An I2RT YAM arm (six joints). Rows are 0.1 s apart.
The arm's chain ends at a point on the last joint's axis. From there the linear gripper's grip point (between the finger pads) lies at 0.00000 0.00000 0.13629 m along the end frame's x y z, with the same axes.
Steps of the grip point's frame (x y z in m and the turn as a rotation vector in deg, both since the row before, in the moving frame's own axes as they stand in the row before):
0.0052 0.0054 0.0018 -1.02 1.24 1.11
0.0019 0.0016 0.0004 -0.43 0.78 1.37
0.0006 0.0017 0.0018 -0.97 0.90 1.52
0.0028 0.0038 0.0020 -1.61 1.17 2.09
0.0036 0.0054 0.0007 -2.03 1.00 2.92
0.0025 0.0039 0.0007 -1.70 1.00 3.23
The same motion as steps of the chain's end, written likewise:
0.0023 0.0029 0.0019 -1.02 1.24 1.11
0.0001 0.0006 0.0004 -0.43 0.78 1.37
-0.0015 -0.0006 0.0018 -0.97 0.90 1.52
0.0001 -0.0001 0.0021 -1.61 1.17 2.09
0.0013 0.0005 0.0008 -2.03 1.00 2.92
0.0002 -0.0002 0.0008 -1.70 1.00 3.23

